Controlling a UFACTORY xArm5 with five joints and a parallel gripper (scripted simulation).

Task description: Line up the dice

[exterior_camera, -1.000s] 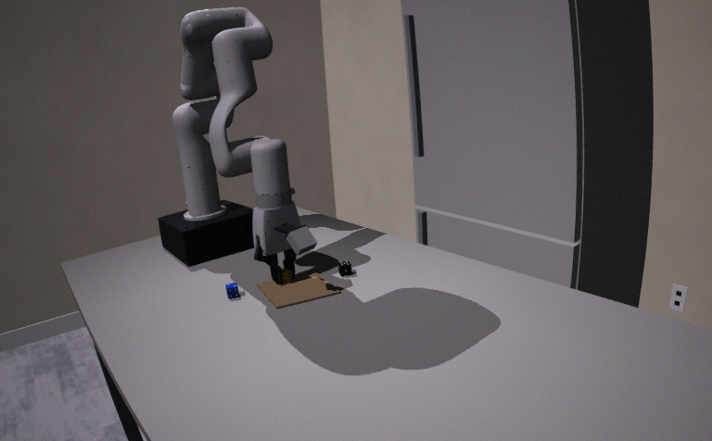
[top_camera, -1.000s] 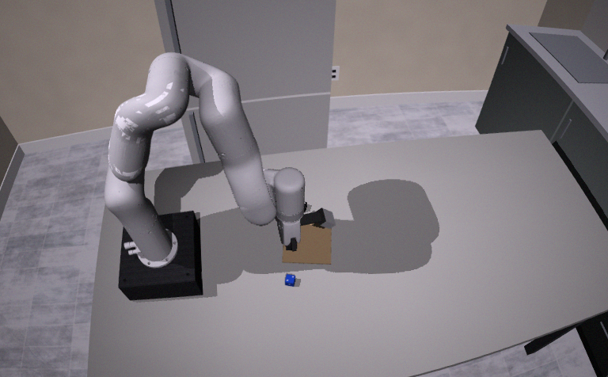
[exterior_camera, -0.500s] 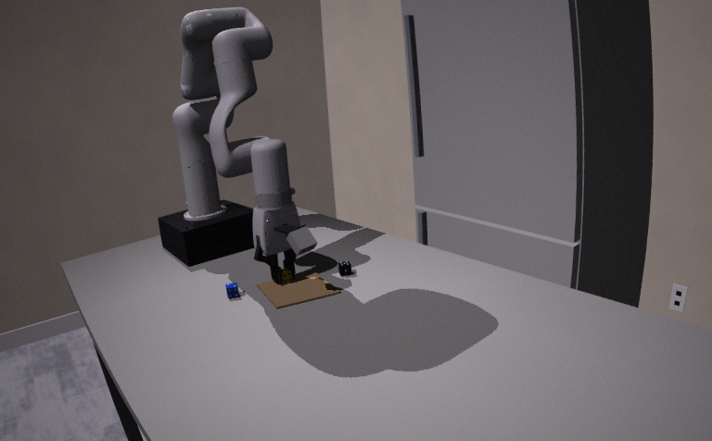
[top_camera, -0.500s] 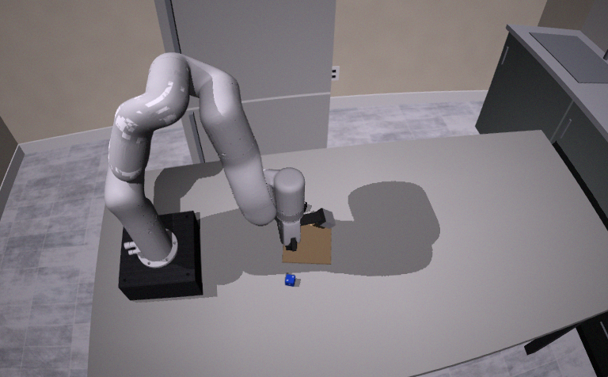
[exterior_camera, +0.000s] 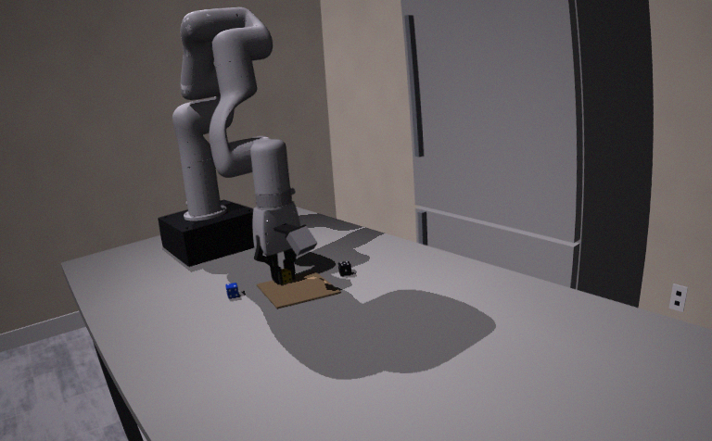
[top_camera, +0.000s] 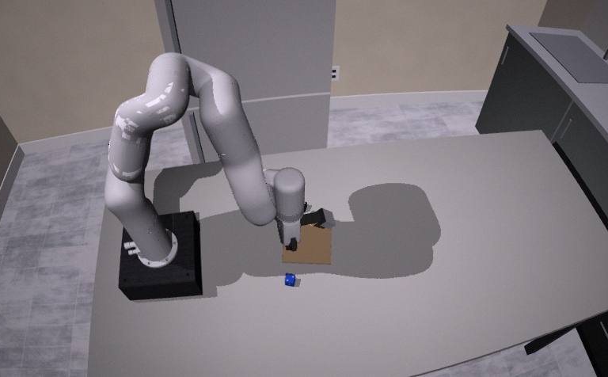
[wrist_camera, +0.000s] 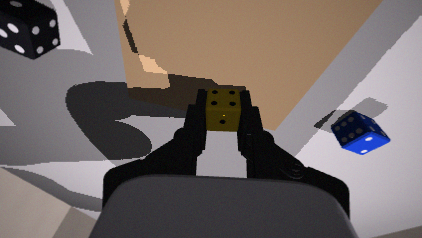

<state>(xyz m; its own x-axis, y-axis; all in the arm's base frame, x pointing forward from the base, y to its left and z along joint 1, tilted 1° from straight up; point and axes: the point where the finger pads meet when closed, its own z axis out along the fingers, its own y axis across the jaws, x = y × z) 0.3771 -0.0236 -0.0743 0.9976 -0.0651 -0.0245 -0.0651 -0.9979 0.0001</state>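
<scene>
My hand is 1 cm above the yellow die. Round my hand: black die: 7 cm ahead, 12 cm to the left, 1 cm below; then blue die: 3 cm behind, 12 cm to the right, 1 cm below; then mat: 5 cm ahead, 1 cm to the right, 2 cm below.
</scene>
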